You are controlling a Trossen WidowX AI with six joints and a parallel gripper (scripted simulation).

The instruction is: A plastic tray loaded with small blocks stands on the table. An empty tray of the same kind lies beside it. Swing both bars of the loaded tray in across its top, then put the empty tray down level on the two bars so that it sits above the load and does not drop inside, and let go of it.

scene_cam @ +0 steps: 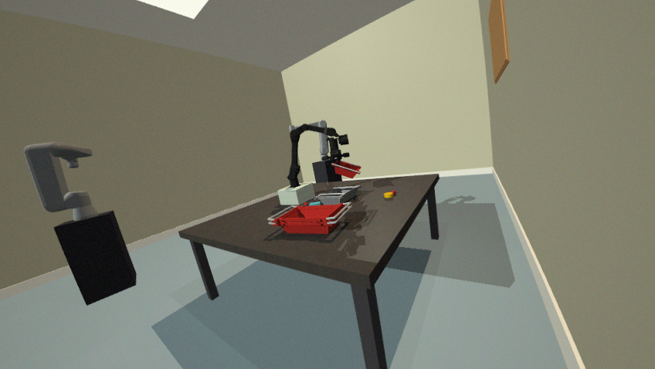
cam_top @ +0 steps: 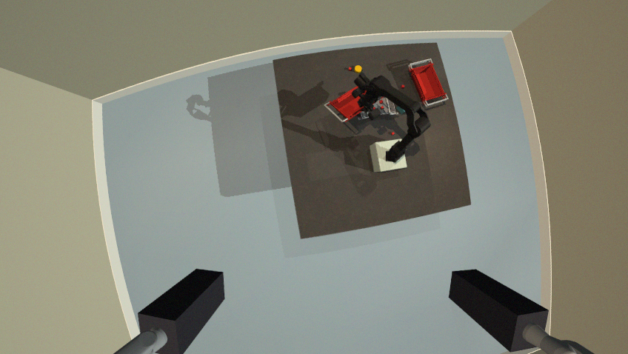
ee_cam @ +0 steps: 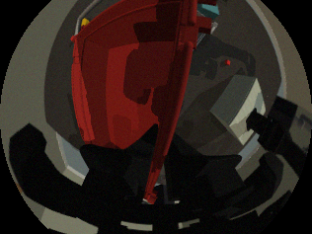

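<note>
Right now my gripper tip is 6 cm short of the red tray and 4 cm to the right of it. The rest, counted from my gripper tip: yellow piece 38 cm ahead, 17 cm below, 2 cm to the right; then teal cube 34 cm to the right, 16 cm below, 11 cm ahead.
</note>
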